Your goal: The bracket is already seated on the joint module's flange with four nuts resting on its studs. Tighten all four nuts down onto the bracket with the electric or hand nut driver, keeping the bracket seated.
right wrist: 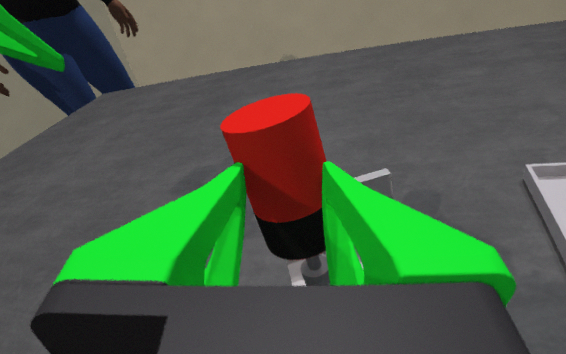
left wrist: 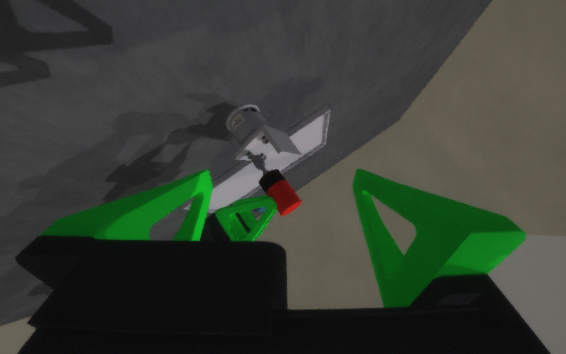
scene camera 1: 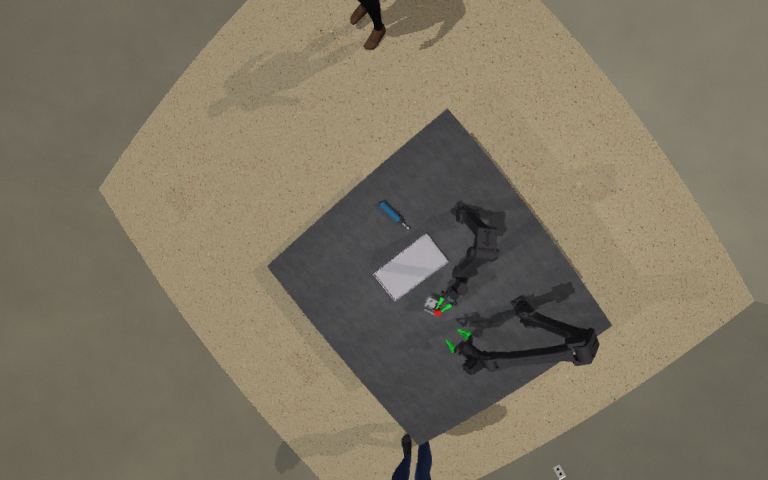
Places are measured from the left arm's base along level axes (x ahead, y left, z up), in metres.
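Pixels of known places: left gripper, fingertip midpoint: [right wrist: 27, 136] [left wrist: 282, 177] [scene camera 1: 451, 334]; right gripper, fingertip midpoint: [right wrist: 283, 176] [left wrist: 277, 198] [scene camera 1: 438, 310]; left arm's base at its link origin: [scene camera 1: 520, 306]; right arm's base at its link origin: [scene camera 1: 462, 212].
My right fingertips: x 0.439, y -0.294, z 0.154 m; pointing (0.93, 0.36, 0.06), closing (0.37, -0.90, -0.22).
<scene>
For each thing: its top centre in the pictures, then the offset to it from my right fingertips. "*": a spot on its surface instead.
- red-and-black nut driver at its top centre: [right wrist: 270, 109] [left wrist: 291, 210] [scene camera 1: 437, 313] 0.024 m up, 0.007 m ahead, 0.002 m left
- white tray at its top centre: [left wrist: 267, 171] [scene camera 1: 410, 268] 0.138 m down, 0.032 m ahead, 0.262 m right
- blue driver at a spot on its surface: [scene camera 1: 390, 211] * 0.114 m down, 0.045 m back, 0.619 m right
The pale grey joint module [scene camera 1: 430, 303] [left wrist: 245, 122] carries the angled bracket [left wrist: 282, 140] on its flange. Dark nuts [left wrist: 265, 139] show on the bracket face; how far down they sit is too small to tell. My right gripper [scene camera 1: 445, 305] [right wrist: 283, 176] is shut on the red-and-black nut driver [scene camera 1: 437, 312] [left wrist: 283, 196] [right wrist: 277, 160]. The driver is tilted, its grey socket [left wrist: 257, 161] at the bracket face by the lower nuts; contact cannot be told. My left gripper [scene camera 1: 453, 335] [left wrist: 282, 177] is open and empty, apart from the module and driver.
A white tray [scene camera 1: 410, 267] [left wrist: 324, 132] [right wrist: 537, 185] lies beside the module. A blue driver [scene camera 1: 390, 211] lies beyond the tray. People stand near the dark table [scene camera 1: 339, 254] at its bottom corner [scene camera 1: 423, 458] and farther off at the top [scene camera 1: 374, 37].
</scene>
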